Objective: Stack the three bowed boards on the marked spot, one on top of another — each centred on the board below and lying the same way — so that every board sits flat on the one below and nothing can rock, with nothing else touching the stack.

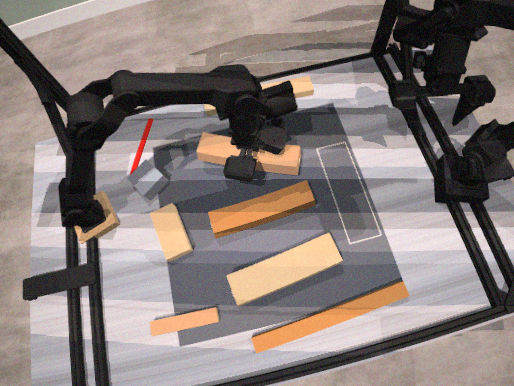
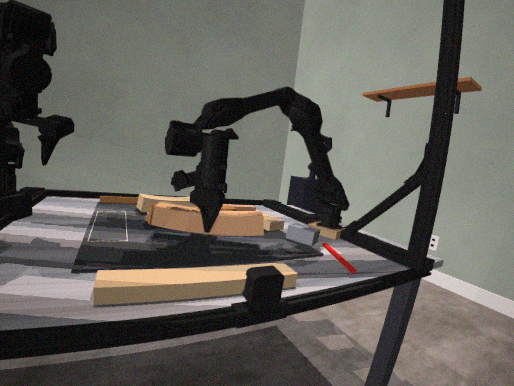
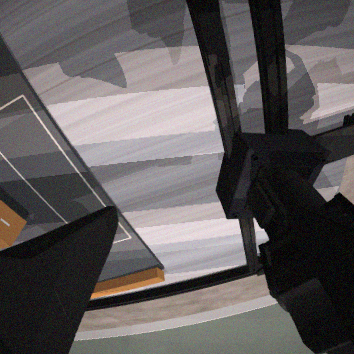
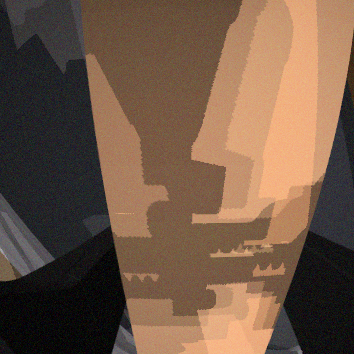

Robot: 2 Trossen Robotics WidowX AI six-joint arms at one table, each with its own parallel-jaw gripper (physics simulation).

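Frame: origin at the left arm's base, x ahead, y left, z up, level; millimetres.
Where they show: left gripper, fingertip midpoint: (image 1: 431, 125) (image 2: 22, 160) (image 3: 202, 212); right gripper, fingertip midpoint: (image 1: 249, 158) (image 2: 208, 228) (image 4: 198, 219); left arm's base, link origin: (image 1: 466, 175) (image 3: 276, 188); right arm's base, link origin: (image 1: 91, 216) (image 2: 329, 225).
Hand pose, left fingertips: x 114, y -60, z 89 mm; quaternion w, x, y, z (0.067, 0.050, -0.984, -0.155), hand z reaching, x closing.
Note:
Things, the pixels of their top centre, and the offset from my left fingertips. "spot": a spot on its surface instead. Level surfaces: height alone.
- peach bowed board, top centre: (image 4: 215, 315) (image 2: 209, 206) (image 1: 248, 148) 62 mm down, 386 mm ahead, 65 mm left
- dark mat, surface height: 141 mm down
- pale board, top centre: (image 1: 285, 267) (image 2: 177, 196) 90 mm down, 270 mm ahead, 317 mm left
- white outline, surface spot: (image 3: 84, 177) spot: 141 mm down, 113 mm ahead, 83 mm left
- long orange strip, top centre: (image 1: 331, 317) (image 3: 93, 296) 118 mm down, 164 mm ahead, 399 mm left
- small peach strip, top centre: (image 1: 183, 321) (image 2: 237, 205) 125 mm down, 469 mm ahead, 457 mm left
- short pale block, top centre: (image 1: 169, 230) (image 2: 263, 216) 114 mm down, 543 mm ahead, 268 mm left
- grey block, top centre: (image 1: 144, 176) (image 2: 304, 225) 102 mm down, 636 mm ahead, 146 mm left
- red stick, top centre: (image 2: 337, 254) (image 1: 141, 145) 141 mm down, 694 mm ahead, 44 mm left
My right gripper (image 1: 247, 154) (image 2: 208, 226) (image 4: 198, 219) is shut across the middle of a peach bowed board (image 1: 282, 158) (image 2: 175, 218) (image 4: 158, 105). The board lies at the back of the dark mat (image 1: 370, 264), low over it. I cannot tell whether it touches the mat. An orange board (image 1: 261, 208) (image 2: 238, 207) and a pale board (image 1: 284, 268) (image 2: 152, 199) lie on the mat nearer the front. The marked spot, a white outline (image 1: 333, 196) (image 2: 126, 226) (image 3: 84, 177), is bare at the mat's right. My left gripper (image 3: 202, 212) is open and empty, off to the right of the mat.
A long orange strip (image 1: 332, 318) (image 3: 133, 281), a small peach strip (image 1: 184, 321) and a short pale block (image 1: 170, 231) lie around the mat. A board (image 1: 301, 87) (image 2: 179, 283) lies at the back edge. A grey block (image 1: 148, 180), a red stick (image 1: 141, 145) and a tan block (image 1: 100, 222) lie at the left.

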